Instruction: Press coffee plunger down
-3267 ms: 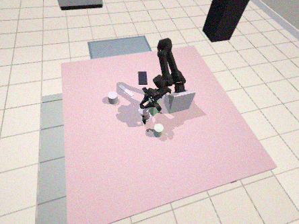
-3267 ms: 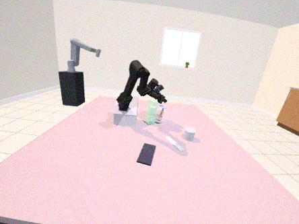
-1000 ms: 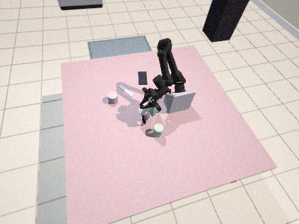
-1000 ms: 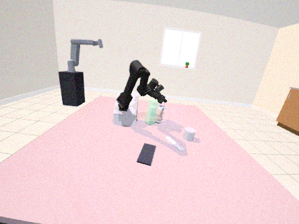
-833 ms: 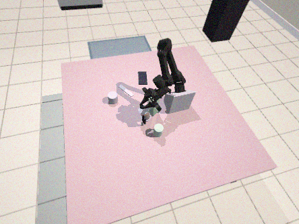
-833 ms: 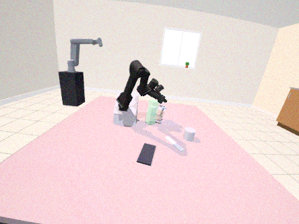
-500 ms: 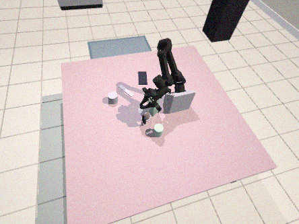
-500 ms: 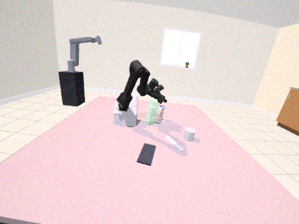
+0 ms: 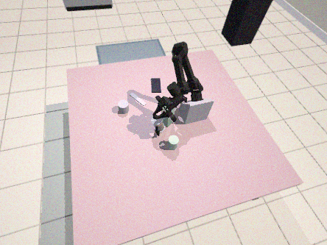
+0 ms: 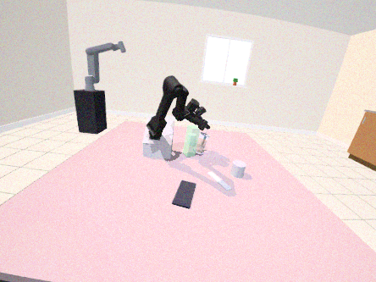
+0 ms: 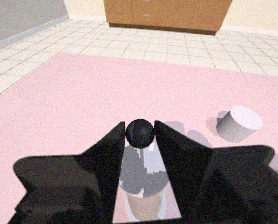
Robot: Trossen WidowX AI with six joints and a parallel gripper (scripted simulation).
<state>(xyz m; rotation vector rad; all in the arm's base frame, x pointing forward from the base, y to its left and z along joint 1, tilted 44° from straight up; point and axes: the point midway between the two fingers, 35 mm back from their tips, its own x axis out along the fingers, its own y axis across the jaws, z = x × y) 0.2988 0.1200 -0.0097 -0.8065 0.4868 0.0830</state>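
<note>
Now: gripper tip 3 cm past the coffee press and 9 cm above it. From my gripper tip the other things lie so: pale green box 11 cm behind, 6 cm to the right, 9 cm below.
</note>
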